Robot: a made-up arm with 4 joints. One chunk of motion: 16 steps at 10 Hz.
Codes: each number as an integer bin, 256 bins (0 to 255) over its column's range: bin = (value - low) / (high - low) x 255, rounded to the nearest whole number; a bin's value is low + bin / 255 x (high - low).
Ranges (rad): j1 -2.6..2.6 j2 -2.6..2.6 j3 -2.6..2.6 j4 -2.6..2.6
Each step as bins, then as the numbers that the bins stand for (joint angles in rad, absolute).
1 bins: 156 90 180 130
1 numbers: 0.5812 -0.7647 1.0706 0.0510
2 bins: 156 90 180 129
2 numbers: 0.5812 -0.7647 1.0706 0.0306
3 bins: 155 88 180 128
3 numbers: 0.5608 -0.8055 1.0706 0.0102
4 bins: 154 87 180 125
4 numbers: 0.5404 -0.8259 1.0706 -0.0510
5 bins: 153 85 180 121
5 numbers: 0.5200 -0.8667 1.0706 -0.1325
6 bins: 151 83 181 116
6 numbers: 0.4792 -0.9075 1.0910 -0.2345
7 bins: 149 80 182 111
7 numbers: 0.4384 -0.9686 1.1114 -0.3365
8 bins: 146 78 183 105
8 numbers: 0.3773 -1.0094 1.1318 -0.4588
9 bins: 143 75 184 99
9 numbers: 0.3161 -1.0706 1.1522 -0.5812
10 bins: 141 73 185 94
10 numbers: 0.2753 -1.1114 1.1725 -0.6831
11 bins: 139 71 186 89
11 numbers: 0.2345 -1.1522 1.1929 -0.7851
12 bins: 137 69 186 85
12 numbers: 0.1937 -1.1929 1.1929 -0.8667
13 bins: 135 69 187 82
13 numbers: 0.1529 -1.1929 1.2133 -0.9278
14 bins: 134 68 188 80
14 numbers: 0.1325 -1.2133 1.2337 -0.9686
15 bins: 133 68 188 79
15 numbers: 0.1122 -1.2133 1.2337 -0.9890
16 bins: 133 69 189 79
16 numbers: 0.1122 -1.1929 1.2541 -0.9890
